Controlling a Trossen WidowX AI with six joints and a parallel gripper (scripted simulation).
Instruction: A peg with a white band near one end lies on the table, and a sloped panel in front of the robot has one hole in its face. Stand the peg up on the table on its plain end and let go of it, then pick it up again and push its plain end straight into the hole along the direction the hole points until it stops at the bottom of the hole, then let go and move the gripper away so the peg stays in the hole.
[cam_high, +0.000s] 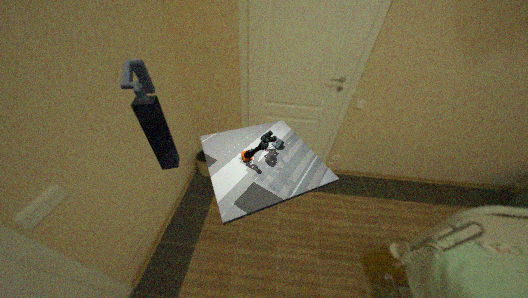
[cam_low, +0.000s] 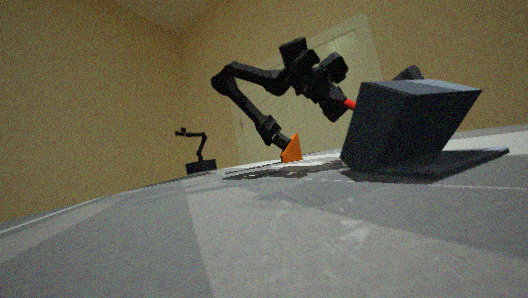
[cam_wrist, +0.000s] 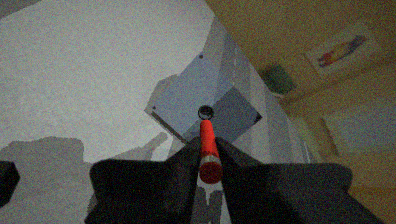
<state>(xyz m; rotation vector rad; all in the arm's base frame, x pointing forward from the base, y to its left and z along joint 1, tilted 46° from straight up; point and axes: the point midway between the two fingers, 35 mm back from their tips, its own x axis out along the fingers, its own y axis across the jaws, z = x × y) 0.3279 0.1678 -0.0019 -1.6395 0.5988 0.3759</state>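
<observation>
The sloped panel is 80 mm ahead of my gripper tip, 30 mm to the left of it and 70 mm below it. Also, from my gripper tip: red peg: 10 mm behind, 10 mm to the right, 10 mm above.
</observation>
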